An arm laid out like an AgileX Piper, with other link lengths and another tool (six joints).
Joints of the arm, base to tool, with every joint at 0 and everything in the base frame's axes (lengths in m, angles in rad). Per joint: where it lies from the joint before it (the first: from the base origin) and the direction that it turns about. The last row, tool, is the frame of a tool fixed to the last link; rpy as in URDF.
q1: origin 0.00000 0.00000 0.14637 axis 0 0 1
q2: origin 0.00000 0.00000 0.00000 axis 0 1 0
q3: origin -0.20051 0.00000 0.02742 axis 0 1 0
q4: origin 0.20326 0.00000 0.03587 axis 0.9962 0 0.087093
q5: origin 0.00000 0.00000 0.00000 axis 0 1 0
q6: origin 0.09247 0.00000 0.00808 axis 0.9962 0 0.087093
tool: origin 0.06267 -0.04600 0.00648 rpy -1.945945 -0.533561 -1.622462
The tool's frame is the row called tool.
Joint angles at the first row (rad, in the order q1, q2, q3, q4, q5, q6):
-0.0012, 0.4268, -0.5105, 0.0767, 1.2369, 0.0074
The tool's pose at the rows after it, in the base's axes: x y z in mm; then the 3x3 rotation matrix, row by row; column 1 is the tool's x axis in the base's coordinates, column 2 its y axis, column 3 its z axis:
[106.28, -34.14, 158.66], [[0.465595, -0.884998, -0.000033], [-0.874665, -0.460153, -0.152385], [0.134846, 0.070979, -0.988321]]
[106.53, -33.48, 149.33], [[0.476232, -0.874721, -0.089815], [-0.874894, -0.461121, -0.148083], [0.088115, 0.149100, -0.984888]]
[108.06, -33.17, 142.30], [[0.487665, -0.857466, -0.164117], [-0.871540, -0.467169, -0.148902], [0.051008, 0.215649, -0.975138]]
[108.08, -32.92, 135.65], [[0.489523, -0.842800, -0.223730], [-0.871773, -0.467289, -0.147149], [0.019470, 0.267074, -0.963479]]
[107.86, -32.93, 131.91], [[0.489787, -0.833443, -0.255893], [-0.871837, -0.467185, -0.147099], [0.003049, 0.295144, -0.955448]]
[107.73, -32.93, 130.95], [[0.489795, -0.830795, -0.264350], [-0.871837, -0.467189, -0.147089], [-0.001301, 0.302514, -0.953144]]
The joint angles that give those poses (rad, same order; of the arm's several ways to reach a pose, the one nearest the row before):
-0.0012, 0.5135, -0.5105, 0.0807, 1.2369, 0.0074
-0.0013, 0.6018, -0.5123, 0.0850, 1.2414, 0.0073
-0.0012, 0.6880, -0.5211, 0.0870, 1.2414, 0.0000
-0.0012, 0.7527, -0.5225, 0.0887, 1.2395, 0.0000
-0.0012, 0.7876, -0.5224, 0.0887, 1.2381, 0.0000
-0.0012, 0.7965, -0.5224, 0.0887, 1.2380, 0.0000

